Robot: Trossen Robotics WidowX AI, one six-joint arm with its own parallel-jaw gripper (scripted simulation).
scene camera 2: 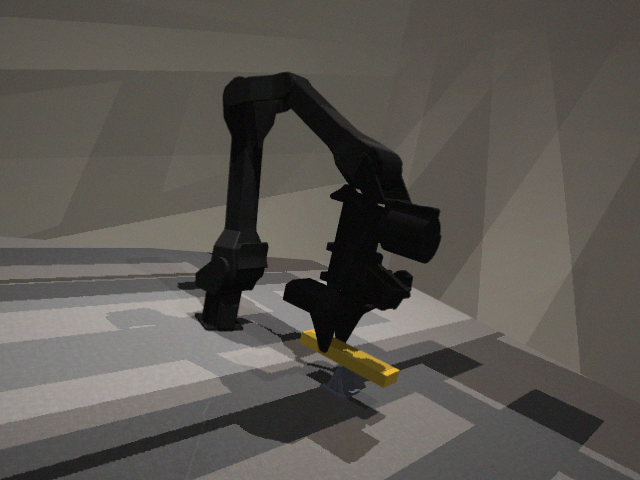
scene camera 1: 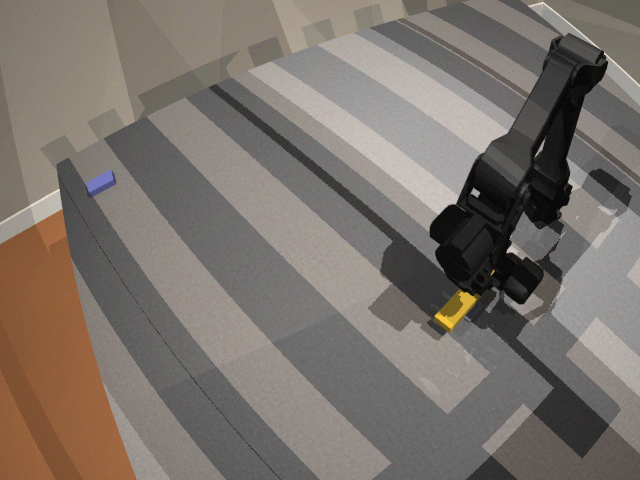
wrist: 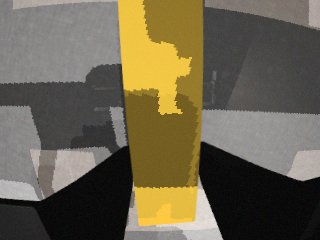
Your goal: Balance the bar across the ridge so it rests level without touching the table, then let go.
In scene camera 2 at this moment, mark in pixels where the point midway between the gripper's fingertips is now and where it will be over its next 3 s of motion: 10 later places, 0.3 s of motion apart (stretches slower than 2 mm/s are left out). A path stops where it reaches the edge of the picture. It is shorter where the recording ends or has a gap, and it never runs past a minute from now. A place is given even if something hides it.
My gripper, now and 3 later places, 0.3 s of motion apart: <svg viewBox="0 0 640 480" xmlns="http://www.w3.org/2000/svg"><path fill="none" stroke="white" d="M331 349L332 331L347 284L346 282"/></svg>
